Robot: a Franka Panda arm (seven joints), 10 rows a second.
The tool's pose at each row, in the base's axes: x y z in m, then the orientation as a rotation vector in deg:
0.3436, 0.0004, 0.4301, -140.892, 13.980, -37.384
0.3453, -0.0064, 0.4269, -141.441, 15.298, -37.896
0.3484, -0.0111, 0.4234, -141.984, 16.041, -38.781
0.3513, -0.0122, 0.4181, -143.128, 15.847, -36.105
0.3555, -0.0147, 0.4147, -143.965, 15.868, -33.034
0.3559, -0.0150, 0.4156, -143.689, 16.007, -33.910
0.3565, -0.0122, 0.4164, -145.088, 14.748, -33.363
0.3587, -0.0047, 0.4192, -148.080, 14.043, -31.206
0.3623, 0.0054, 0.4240, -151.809, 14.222, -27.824
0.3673, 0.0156, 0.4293, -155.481, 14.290, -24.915
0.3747, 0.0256, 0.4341, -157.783, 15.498, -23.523
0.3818, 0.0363, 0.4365, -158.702, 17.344, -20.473
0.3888, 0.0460, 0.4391, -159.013, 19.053, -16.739
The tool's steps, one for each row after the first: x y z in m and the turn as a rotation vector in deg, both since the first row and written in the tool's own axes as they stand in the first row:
0.0023, 0.0074, -0.0002, -0.921, 0.595, 0.600
0.0050, 0.0131, 0.0016, -1.739, 1.323, 0.714
0.0058, 0.0170, 0.0063, -2.435, -0.729, 0.994
0.0088, 0.0209, 0.0096, -2.900, -2.970, 1.591
0.0096, 0.0206, 0.0090, -2.765, -2.295, 1.528
0.0096, 0.0178, 0.0101, -3.703, -3.095, 0.462
0.0103, 0.0100, 0.0129, -6.155, -5.022, -0.250
0.0122, -0.0011, 0.0162, -9.475, -7.600, -0.294
0.0154, -0.0126, 0.0199, -12.811, -9.795, -0.549
0.0207, -0.0237, 0.0251, -15.232, -10.590, -0.090
0.0244, -0.0340, 0.0321, -16.461, -12.277, 1.524
0.0285, -0.0437, 0.0385, -17.131, -14.416, 3.364

